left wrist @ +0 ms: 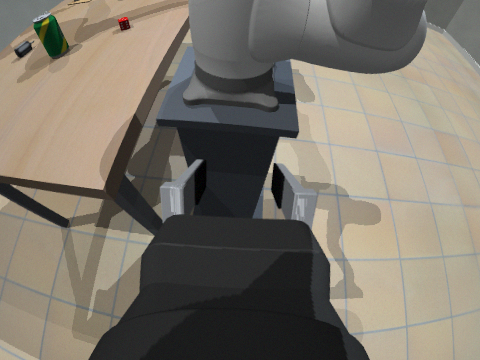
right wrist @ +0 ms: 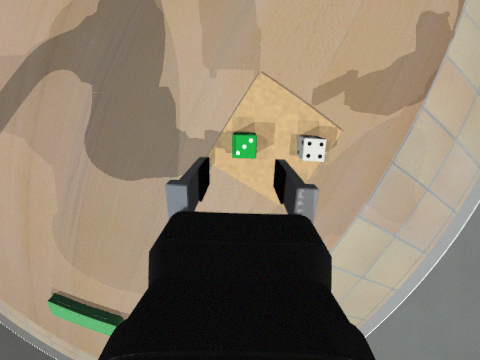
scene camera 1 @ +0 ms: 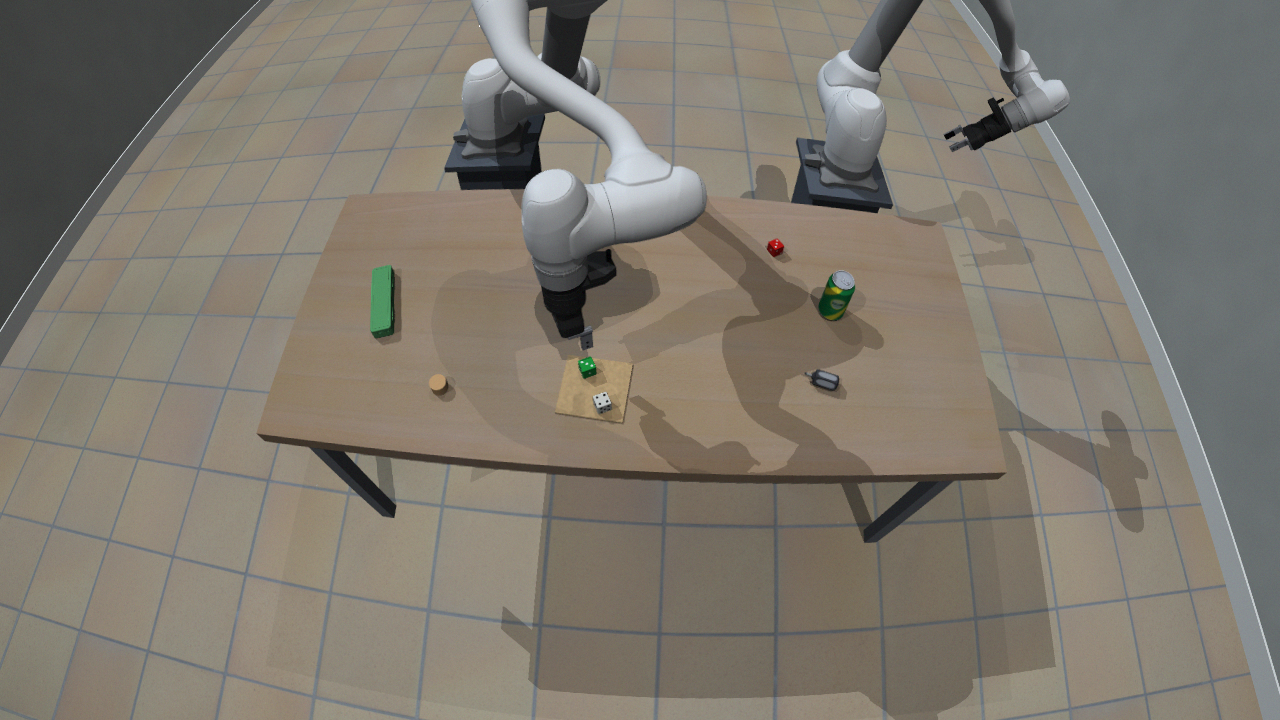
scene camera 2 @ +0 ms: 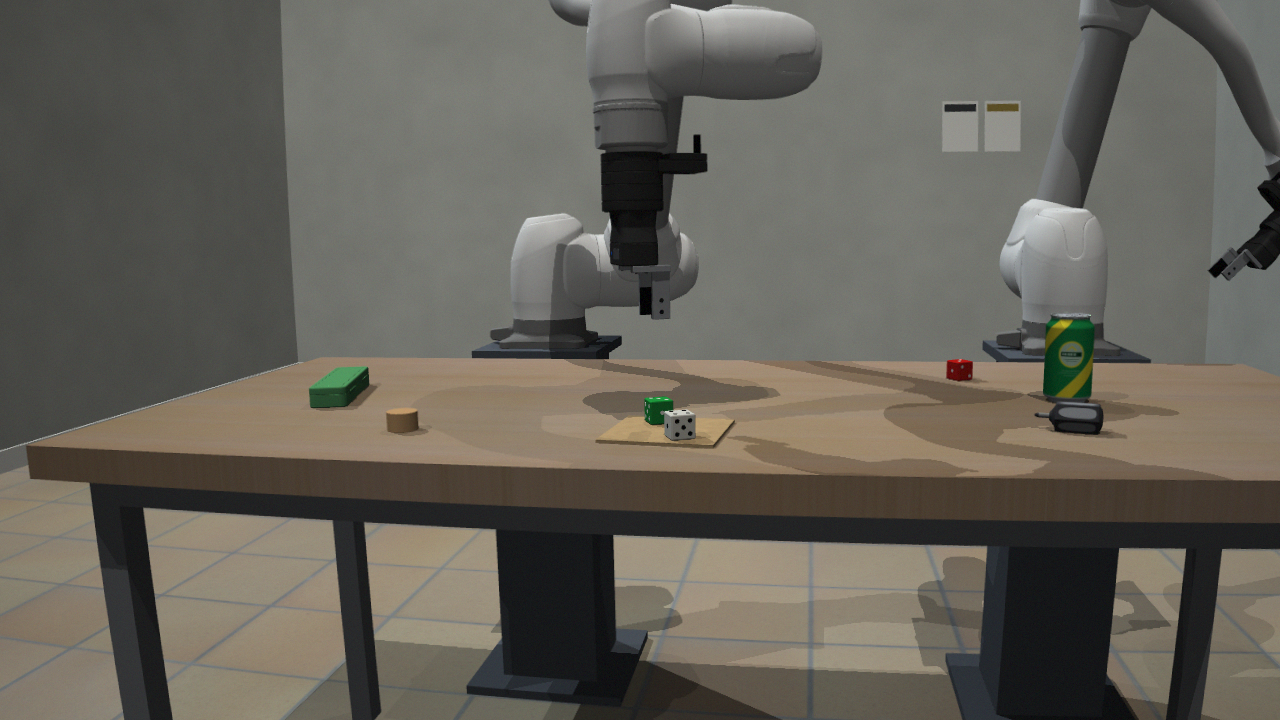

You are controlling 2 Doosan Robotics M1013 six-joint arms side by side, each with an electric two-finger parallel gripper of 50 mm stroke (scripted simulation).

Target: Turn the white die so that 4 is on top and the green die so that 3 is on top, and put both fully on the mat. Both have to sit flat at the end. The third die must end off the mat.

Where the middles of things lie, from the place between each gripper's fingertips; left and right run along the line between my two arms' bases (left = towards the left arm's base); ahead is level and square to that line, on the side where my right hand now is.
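The tan mat (scene camera 1: 575,398) is 15 cm below my right hand (scene camera 2: 654,316), 4 cm ahead of it and 2 cm to the left of it. Counting from my right hand again, I find the white die (scene camera 2: 678,424) 5 cm to the left, 8 cm ahead and 14 cm below, while the wooden disc (scene camera 2: 401,420) is 31 cm to the right, 8 cm ahead and 14 cm below. A dark grey object (scene camera 2: 1087,418) is 51 cm to the left of my right hand, 3 cm behind it and 14 cm below it.
The can (scene camera 2: 1069,341) is 10 cm below my left hand (scene camera 2: 1218,275), 59 cm ahead of it and 43 cm to the right of it. The dark grey object is 79 cm ahead of this left hand, 47 cm to the right of it and 14 cm below it. As for the tan mat, it is 85 cm ahead of my left hand, 95 cm to the right of it and 16 cm below it, and the white die is 90 cm ahead of that same hand, 93 cm to the right of it and 14 cm below it.
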